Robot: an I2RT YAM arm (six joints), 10 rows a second.
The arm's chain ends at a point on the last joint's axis. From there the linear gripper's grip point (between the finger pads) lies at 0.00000 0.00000 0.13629 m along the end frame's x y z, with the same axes.
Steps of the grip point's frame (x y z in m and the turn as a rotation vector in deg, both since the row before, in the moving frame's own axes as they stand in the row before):
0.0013, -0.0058, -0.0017, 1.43, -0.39, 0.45
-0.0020, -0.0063, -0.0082, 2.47, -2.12, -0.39
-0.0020, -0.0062, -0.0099, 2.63, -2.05, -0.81
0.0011, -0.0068, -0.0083, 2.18, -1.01, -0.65
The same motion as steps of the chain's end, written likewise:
0.0022, -0.0024, -0.0017, 1.43, -0.39, 0.45
0.0031, -0.0004, -0.0080, 2.47, -2.12, -0.39
0.0029, 0.0000, -0.0097, 2.63, -2.05, -0.81
0.0035, -0.0016, -0.0082, 2.18, -1.01, -0.65

